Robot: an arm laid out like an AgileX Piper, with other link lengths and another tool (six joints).
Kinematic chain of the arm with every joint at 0, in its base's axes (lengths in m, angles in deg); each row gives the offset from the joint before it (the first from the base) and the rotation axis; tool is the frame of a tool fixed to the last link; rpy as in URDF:
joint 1: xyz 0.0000 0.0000 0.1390 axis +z
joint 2: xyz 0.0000 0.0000 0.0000 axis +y
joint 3: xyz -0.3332 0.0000 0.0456 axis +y
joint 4: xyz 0.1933 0.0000 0.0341 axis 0.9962 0 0.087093
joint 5: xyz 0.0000 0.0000 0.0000 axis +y
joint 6: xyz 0.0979 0.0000 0.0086 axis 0.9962 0 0.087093
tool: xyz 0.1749 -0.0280 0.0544 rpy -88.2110 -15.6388 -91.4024
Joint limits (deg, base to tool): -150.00..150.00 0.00..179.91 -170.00..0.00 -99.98..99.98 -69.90..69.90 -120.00..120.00
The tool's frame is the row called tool.
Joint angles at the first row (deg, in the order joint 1, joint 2, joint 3, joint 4, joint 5, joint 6):
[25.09 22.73 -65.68 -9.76 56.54 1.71]
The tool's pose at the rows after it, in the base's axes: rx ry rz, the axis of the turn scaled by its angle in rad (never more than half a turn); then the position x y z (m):
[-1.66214 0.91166 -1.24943 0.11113 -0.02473 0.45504]
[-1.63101 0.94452 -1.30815 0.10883 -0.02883 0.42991]
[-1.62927 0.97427 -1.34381 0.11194 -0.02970 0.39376]
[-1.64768 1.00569 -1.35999 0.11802 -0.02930 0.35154]
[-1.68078 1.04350 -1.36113 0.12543 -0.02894 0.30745]
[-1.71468 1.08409 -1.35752 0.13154 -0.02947 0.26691]
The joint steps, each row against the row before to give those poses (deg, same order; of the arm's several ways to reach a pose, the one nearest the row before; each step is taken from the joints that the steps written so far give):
[-4.60 -4.48 6.48 -0.15 -4.89 0.00]
[-3.72 -4.30 8.36 -0.14 -5.46 0.00]
[-2.90 -4.10 9.57 -0.16 -5.39 0.00]
[-2.35 -3.60 9.68 -0.11 -4.89 0.00]
[-2.10 -2.68 9.07 -0.08 -4.26 0.00]
[-2.04 -1.88 7.95 -0.10 -3.81 0.00]

